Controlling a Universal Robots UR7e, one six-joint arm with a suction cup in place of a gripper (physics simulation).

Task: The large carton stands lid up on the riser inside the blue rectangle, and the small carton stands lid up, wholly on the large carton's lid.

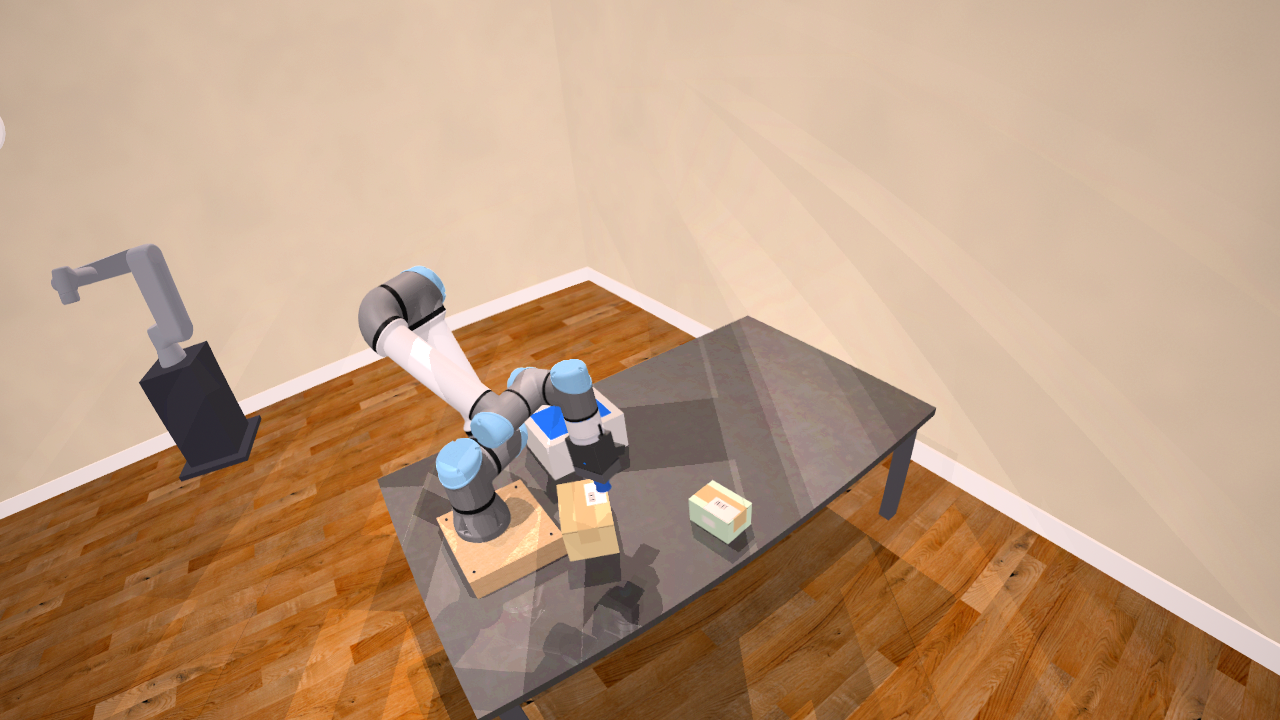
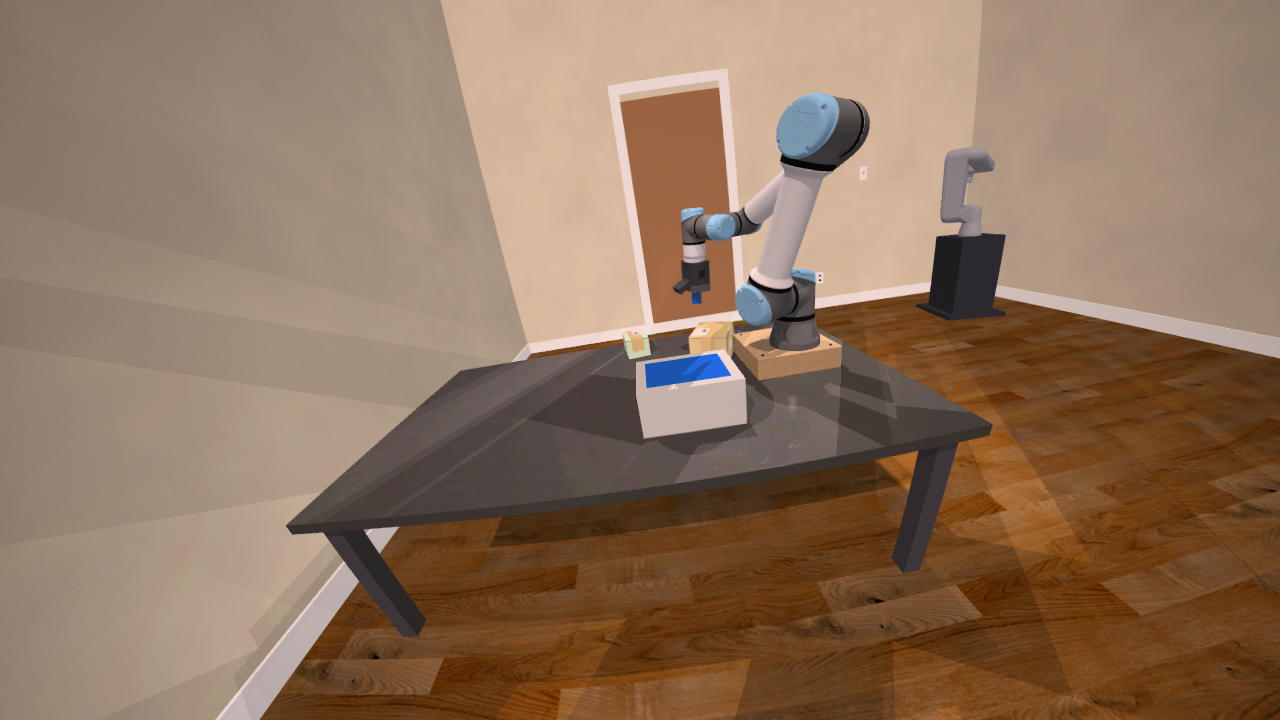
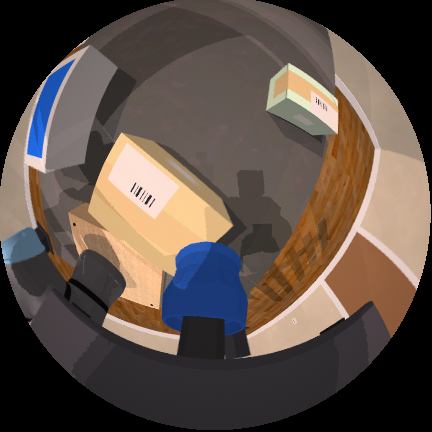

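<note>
The large tan carton (image 1: 586, 535) (image 2: 705, 343) (image 3: 200, 215) stands on the table beside the robot's wooden base, with a barcode label on its upper face. The small pale green carton (image 1: 718, 512) (image 2: 636, 344) (image 3: 301, 96) stands apart near the table's long edge, its taped and labelled face up. The white riser (image 1: 553, 454) (image 2: 693, 413) (image 3: 87, 110) bears the blue rectangle (image 1: 552, 423) (image 2: 687, 369) (image 3: 47, 110) on top, with no carton on it. My blue suction cup (image 1: 602, 487) (image 2: 696, 299) (image 3: 205, 285) is open and holds nothing. It hangs above the large carton's level, apart from it.
The wooden base block (image 1: 510, 568) (image 2: 792, 360) (image 3: 145, 285) stands close beside the large carton. The dark table (image 1: 787, 394) (image 2: 501, 447) carries these things. A second grey arm on a dark pedestal (image 1: 192, 411) (image 2: 964, 273) stands away from the table.
</note>
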